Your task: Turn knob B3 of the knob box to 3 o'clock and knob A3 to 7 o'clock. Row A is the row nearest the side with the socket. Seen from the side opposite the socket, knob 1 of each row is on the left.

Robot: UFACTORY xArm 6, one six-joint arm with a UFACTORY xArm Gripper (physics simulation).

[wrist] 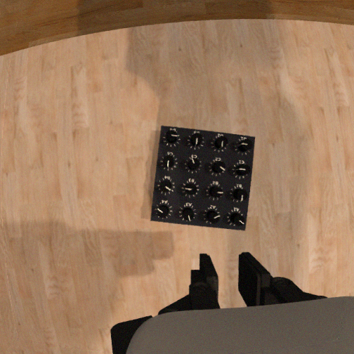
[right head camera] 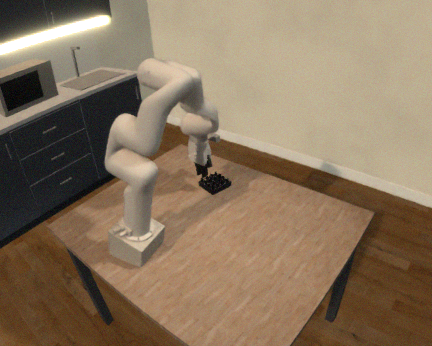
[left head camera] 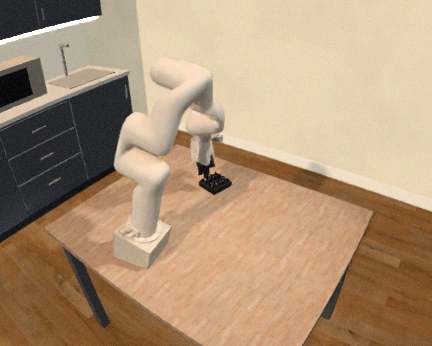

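Where they show: gripper, fingertip midpoint: [right head camera: 202, 175] [left head camera: 204, 175]; arm's base at its link origin: [right head camera: 136, 228] [left head camera: 143, 229].
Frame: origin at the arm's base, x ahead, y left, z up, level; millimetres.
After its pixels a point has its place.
The black knob box [left head camera: 215, 183] @(z -87, x 465, y 78 mm) [right head camera: 214, 183] @(z -87, x 464, y 80 mm) [wrist: 202, 177] lies on the table, slightly turned in the wrist view, its labels upside down. Row A runs along its lower edge there, with knob 1 at the right. Knob B3 [wrist: 190, 188] has its white pointer toward the left of the wrist view, about 3 o'clock on the box. Knob A3 [wrist: 188, 214] has its pointer down and slightly right, about 11 o'clock on the box. My gripper [left head camera: 206, 175] @(z -19, x 410, y 91 mm) [right head camera: 202, 174] @(z -19, x 410, y 91 mm) [wrist: 223, 271] is partly open and empty, above and beside the row A side. The socket cannot be made out.
The wooden table [left head camera: 250, 240] @(z -115, x 293, y -249 mm) [right head camera: 250, 240] @(z -116, x 308, y -263 mm) [wrist: 65, 150] carries the box and the arm's base [left head camera: 142, 245] @(z -10, x -48, y -52 mm) [right head camera: 136, 242] @(z -10, x -39, y -50 mm). The table's far edge curves across the top of the wrist view. A kitchen counter with a sink [left head camera: 82, 77] [right head camera: 94, 79] stands beyond the table at the left.
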